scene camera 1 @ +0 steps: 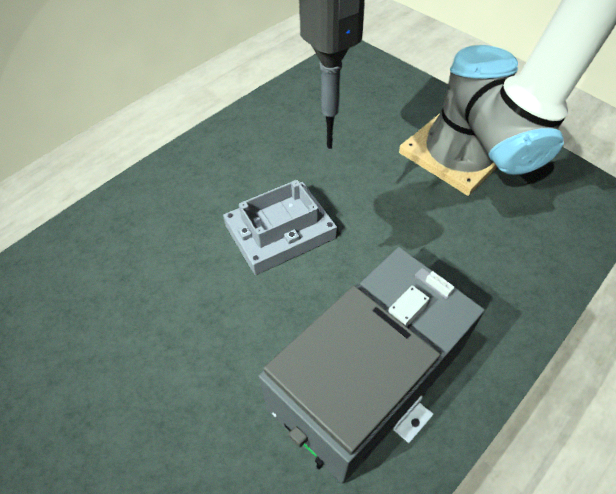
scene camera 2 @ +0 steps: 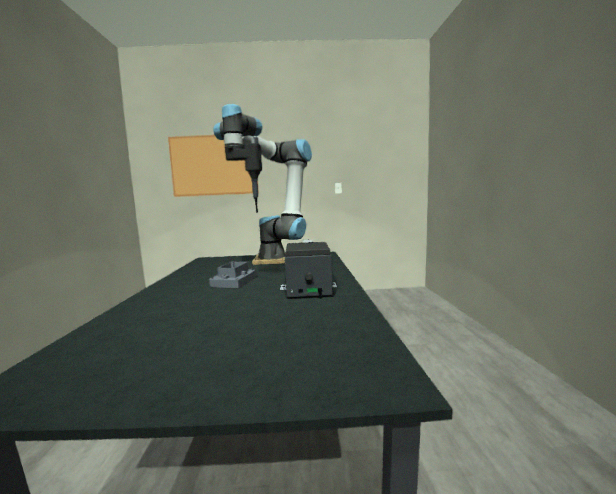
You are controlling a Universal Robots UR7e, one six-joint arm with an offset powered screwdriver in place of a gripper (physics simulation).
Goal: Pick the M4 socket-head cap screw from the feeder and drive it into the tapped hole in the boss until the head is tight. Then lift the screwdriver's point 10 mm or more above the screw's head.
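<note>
My screwdriver [scene camera 1: 329,147] [scene camera 2: 257,210] points straight down, its tip high above the table. No screw can be made out on the tip at this size. The grey housing [scene camera 1: 287,256] [scene camera 2: 223,282] stands on the table with an open box-shaped part on its base. Small square bosses with dark holes show on it, one boss [scene camera 1: 292,235] at the near side and another boss [scene camera 1: 245,233] at the left; I cannot tell which is the tapped one. The dark feeder [scene camera 1: 354,365] [scene camera 2: 308,270] stands nearer scene camera 1. The M4 screw cannot be made out.
On the feeder's lower ledge are a white plate [scene camera 1: 409,304] and a small white block [scene camera 1: 439,284]. A metal bracket [scene camera 1: 413,422] sits at the feeder's side. The arm's base stands on a wooden plate [scene camera 1: 452,179] [scene camera 2: 268,261] at the far end of the table [scene camera 1: 128,319] [scene camera 2: 231,360].
</note>
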